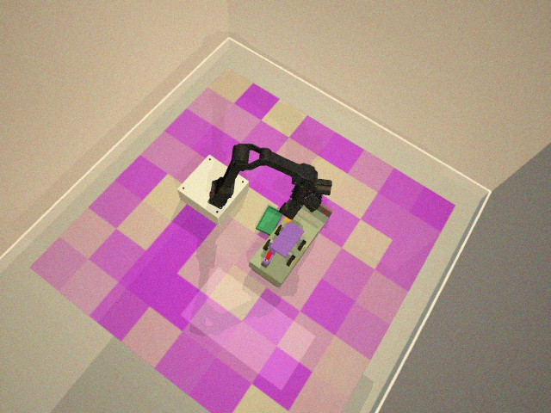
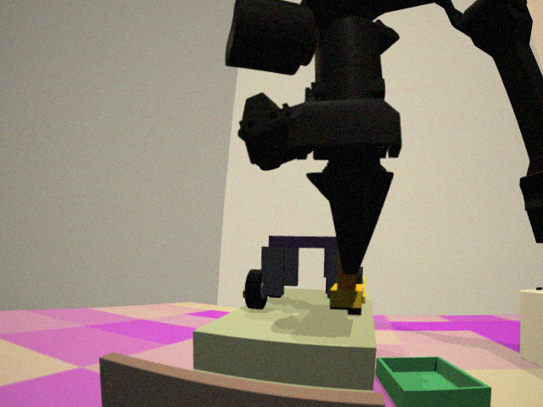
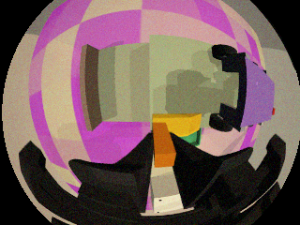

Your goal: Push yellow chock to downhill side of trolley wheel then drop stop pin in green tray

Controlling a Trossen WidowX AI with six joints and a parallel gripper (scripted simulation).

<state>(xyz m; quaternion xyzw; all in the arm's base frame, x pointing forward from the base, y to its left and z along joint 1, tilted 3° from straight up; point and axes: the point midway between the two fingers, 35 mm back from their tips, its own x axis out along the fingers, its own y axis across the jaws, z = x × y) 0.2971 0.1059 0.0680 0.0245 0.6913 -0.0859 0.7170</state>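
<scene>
Right now the red-headed stop pin is 25 cm to the right of my gripper tip and 2 cm above it. Round my gripper tip: green tray (12 cm below, 8 cm behind, 5 cm to the right); then yellow chock (2 cm to the right); then brown stop wall (10 cm to the left, 8 cm below, 7 cm ahead).
</scene>
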